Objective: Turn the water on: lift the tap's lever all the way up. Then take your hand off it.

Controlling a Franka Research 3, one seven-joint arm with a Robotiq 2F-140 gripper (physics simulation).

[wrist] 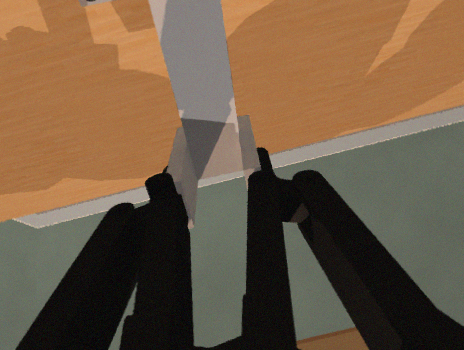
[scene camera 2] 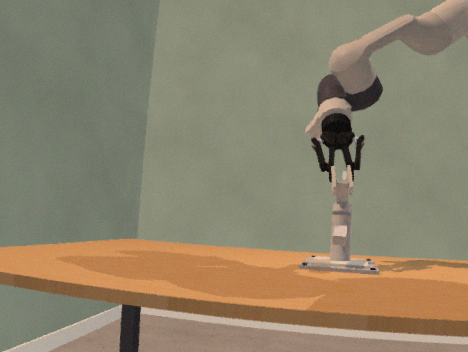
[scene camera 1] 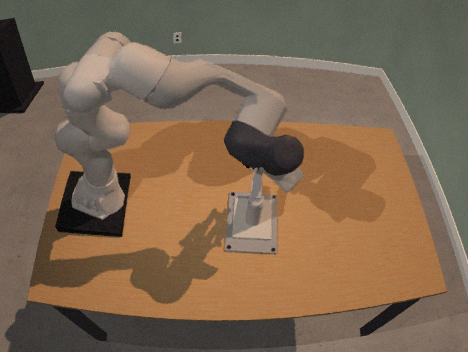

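The pale grey tap point(scene camera 1: 254, 215) point(scene camera 2: 341, 247) stands upright on its plate point(scene camera 1: 250, 247) point(scene camera 2: 310, 265). Its lever point(scene camera 1: 256, 186) point(scene camera 2: 342, 191) point(wrist: 200, 65) slopes steeply upward from the top of the tap, with its far end in the fingers. My gripper point(scene camera 2: 342, 172) point(wrist: 217, 141) is shut on the lever, with one pale finger pad along each side of it in the wrist view. In scene camera 1 the arm's dark wrist hides most of the gripper. How far the lever is from its upper stop cannot be told.
The tap's plate lies on the wooden table point(scene camera 1: 340, 265) point(scene camera 2: 200, 280). The arm's black base plate point(scene camera 1: 65, 222) is at the table's left in scene camera 1. A dark cabinet point(scene camera 1: 12, 70) stands on the floor at the far left. The arm arches above the table.
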